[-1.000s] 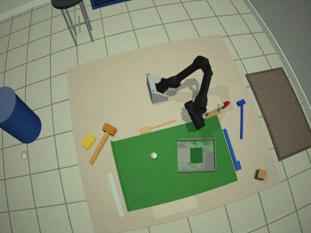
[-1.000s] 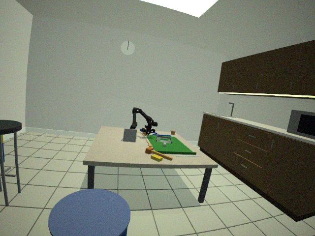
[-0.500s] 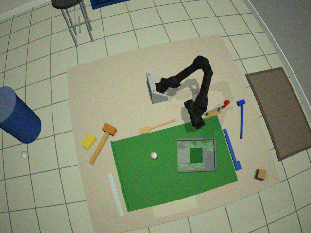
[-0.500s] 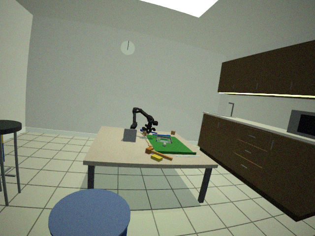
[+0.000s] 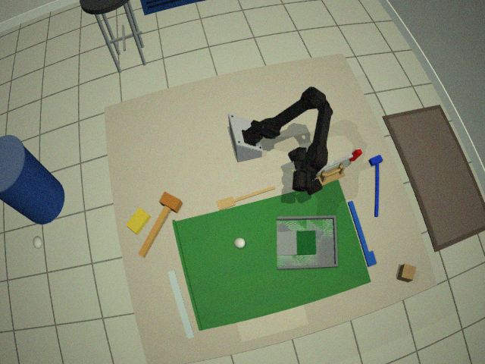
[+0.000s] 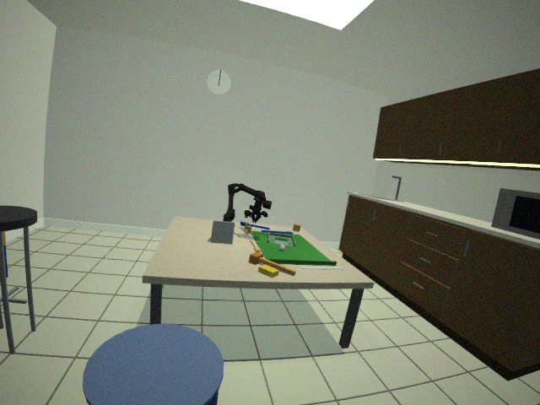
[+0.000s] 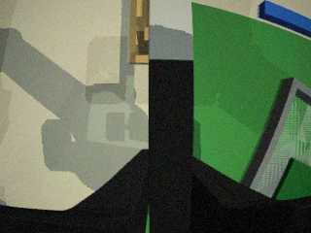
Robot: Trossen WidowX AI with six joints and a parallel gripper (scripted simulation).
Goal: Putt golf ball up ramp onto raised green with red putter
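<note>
Right now my gripper tip is 28 cm to the left of the wooden paddle, 11 cm above it and 1 cm past it. From my gripper tip the other things lie so: green mat (26 cm ahead, 19 cm to the right, 12 cm below); then blue putter (33 cm to the left, 10 cm below, 5 cm ahead); then wooden stand (13 cm to the left, 8 cm below, 3 cm behind).
</note>
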